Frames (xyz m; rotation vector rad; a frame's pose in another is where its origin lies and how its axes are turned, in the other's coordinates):
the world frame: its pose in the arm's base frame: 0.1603 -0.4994 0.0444 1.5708 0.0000 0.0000
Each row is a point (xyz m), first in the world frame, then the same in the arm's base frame.
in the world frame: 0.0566 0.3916 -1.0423
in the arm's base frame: 0.2169 0.5429 0.4360
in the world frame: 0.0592 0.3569 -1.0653
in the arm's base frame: 0.2195 0.5659 0.4013
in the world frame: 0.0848 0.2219 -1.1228
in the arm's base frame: 0.2451 0.6234 0.2663
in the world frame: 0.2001 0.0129 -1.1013
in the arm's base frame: 0.3604 0.6019 0.0573
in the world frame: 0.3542 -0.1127 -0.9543
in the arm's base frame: 0.5145 0.4549 -0.0683
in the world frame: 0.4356 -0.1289 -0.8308
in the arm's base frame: 0.5959 0.3314 -0.0845
